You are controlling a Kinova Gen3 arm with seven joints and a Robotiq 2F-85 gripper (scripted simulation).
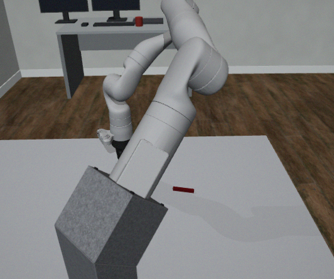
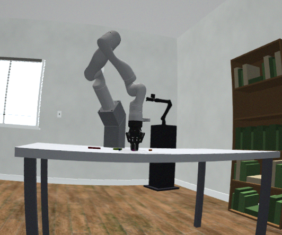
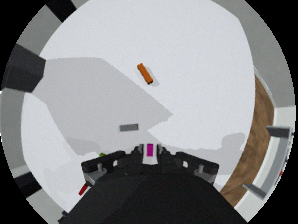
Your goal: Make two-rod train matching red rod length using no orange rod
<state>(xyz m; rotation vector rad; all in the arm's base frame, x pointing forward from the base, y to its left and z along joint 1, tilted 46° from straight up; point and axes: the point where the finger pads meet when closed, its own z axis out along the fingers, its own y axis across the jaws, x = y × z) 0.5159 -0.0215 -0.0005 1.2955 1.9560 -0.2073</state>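
Right now my hand is 1 cm above the magenta rod. From my hand the other things lie so: grey rod: 4 cm behind, 3 cm to the left, 1 cm below; lime rod: 8 cm behind, 6 cm to the right, 1 cm below; blue rod: 2 cm behind, 8 cm to the right, 1 cm below.
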